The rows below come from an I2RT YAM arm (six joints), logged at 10 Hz.
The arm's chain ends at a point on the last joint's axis. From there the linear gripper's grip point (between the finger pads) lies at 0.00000 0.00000 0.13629 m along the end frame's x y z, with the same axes.
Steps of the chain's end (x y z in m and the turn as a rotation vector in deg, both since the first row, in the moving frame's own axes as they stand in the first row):
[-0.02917, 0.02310, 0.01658, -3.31, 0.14, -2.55]
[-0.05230, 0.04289, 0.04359, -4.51, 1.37, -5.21]
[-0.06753, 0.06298, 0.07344, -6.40, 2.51, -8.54]
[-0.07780, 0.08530, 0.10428, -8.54, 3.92, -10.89]
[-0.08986, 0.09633, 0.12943, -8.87, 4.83, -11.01]
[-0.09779, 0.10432, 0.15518, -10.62, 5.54, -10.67]
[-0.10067, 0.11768, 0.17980, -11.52, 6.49, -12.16]
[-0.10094, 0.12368, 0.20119, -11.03, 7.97, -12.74]
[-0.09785, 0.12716, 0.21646, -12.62, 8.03, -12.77]
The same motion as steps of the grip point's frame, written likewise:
[-0.02866, 0.03096, 0.01635, -3.31, 0.14, -2.55]
[-0.04856, 0.05344, 0.04313, -4.51, 1.37, -5.21]
[-0.06046, 0.07767, 0.07246, -6.40, 2.51, -8.54]
[-0.06665, 0.10452, 0.10246, -8.54, 3.92, -10.89]
[-0.07648, 0.11609, 0.12732, -8.87, 4.83, -11.01]
[-0.08245, 0.12803, 0.15222, -10.62, 5.54, -10.67]
[-0.08260, 0.14301, 0.17620, -11.52, 6.49, -12.16]
[-0.07942, 0.14737, 0.19738, -11.03, 7.97, -12.74]
[-0.07581, 0.15449, 0.21186, -12.62, 8.03, -12.77]

